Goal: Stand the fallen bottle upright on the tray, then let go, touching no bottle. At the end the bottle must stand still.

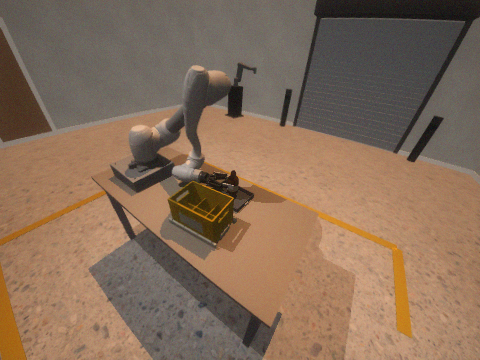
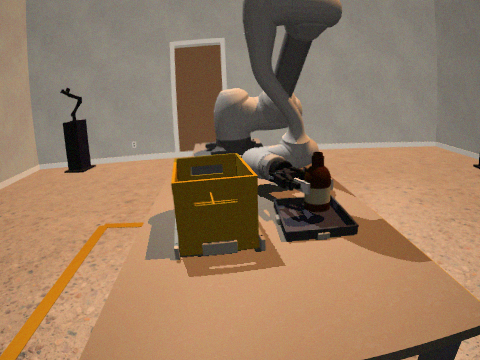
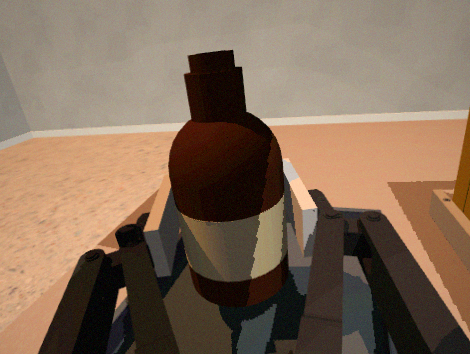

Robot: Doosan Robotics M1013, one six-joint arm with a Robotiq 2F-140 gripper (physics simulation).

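Frame: origin at the arm's base, x ahead, y left, z up, level; metres.
Where they show: gripper, fingertip midpoint: (image 1: 235,183) (image 2: 321,186) (image 3: 229,185); arm's base, origin of the base link: (image 1: 147,162) (image 2: 234,149).
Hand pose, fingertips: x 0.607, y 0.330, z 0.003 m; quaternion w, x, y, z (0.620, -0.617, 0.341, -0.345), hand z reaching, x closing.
Each offset is from my fingertips to the top centre of the thing. "spot": to the spot under its first point. Level surfaces: height alone.
A brown bottle {dx -0.013, dy -0.008, dz +0.091 m} (image 1: 233,176) (image 2: 318,176) (image 3: 225,165) with a cream label stands upright, or very nearly so, at the rear part of the black tray {spot: dx +0.053, dy +0.041, dz -0.095 m} (image 1: 244,196) (image 2: 336,220). Its base is inside the tray's rim; whether it rests on the tray floor or hangs slightly above it, I cannot tell. My gripper (image 1: 231,185) (image 2: 317,186) (image 3: 229,185) reaches in low from the arm's side and is shut on the bottle, with one pale pad on each side at the label and lower shoulder.
A yellow crate {dx +0.055, dy -0.286, dz +0.075 m} (image 1: 192,218) (image 2: 215,220) (image 3: 465,170) with dividers stands beside the tray, on a low pale base, on the brown table {dz -0.101 m} (image 1: 280,230) (image 2: 300,295). The tray lies near the table's long edge. The arm's base block (image 1: 140,179) is at the table's far end.
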